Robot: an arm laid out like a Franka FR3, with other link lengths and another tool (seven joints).
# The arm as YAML. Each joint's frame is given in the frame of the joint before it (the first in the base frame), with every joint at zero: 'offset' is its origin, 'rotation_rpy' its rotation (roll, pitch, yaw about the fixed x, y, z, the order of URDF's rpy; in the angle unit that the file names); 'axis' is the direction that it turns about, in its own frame. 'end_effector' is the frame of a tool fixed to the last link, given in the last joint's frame.
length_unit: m
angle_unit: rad
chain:
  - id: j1
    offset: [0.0, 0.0, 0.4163]
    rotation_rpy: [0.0, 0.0, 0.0]
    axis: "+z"
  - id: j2
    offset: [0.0, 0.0, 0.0]
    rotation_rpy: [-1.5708, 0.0, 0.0]
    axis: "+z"
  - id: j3
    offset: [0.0, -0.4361, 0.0]
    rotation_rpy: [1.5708, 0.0, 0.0]
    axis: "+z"
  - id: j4
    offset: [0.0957, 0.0, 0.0]
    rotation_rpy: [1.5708, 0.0, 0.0]
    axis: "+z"
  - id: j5
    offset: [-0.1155, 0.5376, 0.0]
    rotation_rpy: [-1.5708, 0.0, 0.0]
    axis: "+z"
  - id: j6
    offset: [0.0, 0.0, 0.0]
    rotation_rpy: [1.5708, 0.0, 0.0]
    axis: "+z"
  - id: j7
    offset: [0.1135, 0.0, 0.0]
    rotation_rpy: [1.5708, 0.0, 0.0]
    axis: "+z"
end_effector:
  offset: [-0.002, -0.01, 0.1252]
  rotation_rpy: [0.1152, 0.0, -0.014]
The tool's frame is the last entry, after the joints.
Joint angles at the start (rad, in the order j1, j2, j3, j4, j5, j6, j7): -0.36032 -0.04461 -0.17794 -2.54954 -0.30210 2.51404 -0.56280
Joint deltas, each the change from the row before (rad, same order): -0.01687 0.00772 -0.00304 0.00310 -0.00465 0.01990 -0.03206; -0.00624 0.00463 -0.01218 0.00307 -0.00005 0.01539 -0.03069; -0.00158 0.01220 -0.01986 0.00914 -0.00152 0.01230 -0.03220; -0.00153 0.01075 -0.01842 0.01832 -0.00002 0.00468 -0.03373; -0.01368 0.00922 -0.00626 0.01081 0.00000 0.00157 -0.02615; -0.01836 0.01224 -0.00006 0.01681 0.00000 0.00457 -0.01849; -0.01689 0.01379 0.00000 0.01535 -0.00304 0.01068 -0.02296; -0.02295 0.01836 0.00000 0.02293 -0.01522 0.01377 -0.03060; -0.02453 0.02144 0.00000 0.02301 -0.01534 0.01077 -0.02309; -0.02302 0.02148 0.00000 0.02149 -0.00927 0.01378 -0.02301; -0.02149 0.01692 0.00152 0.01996 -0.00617 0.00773 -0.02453
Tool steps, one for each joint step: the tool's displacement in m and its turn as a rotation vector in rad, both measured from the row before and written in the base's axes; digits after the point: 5 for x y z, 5 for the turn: -0.00285 -0.01137 -0.00086 -0.00513 -0.00763 0.01880; -0.00305 -0.01060 0.00048 -0.00293 -0.00773 0.01449; -0.00257 -0.01355 -0.00121 -0.00355 -0.00196 0.01358; 0.00034 -0.01531 0.00362 -0.00670 -0.00356 0.01402; -0.00324 -0.01317 0.00029 -0.00257 0.00304 0.00604; -0.00041 -0.01416 0.00189 -0.00645 -0.00290 0.00060; -0.00010 -0.01313 0.00078 -0.00882 -0.00358 0.01013; 0.00015 -0.01825 0.00211 -0.01858 -0.00131 0.02204; -0.00145 -0.01894 -0.00028 -0.01625 0.00342 0.01275; -0.00164 -0.01798 -0.00091 -0.01373 0.00017 0.01015; -0.00189 -0.01602 0.00042 -0.01083 0.00215 0.01091
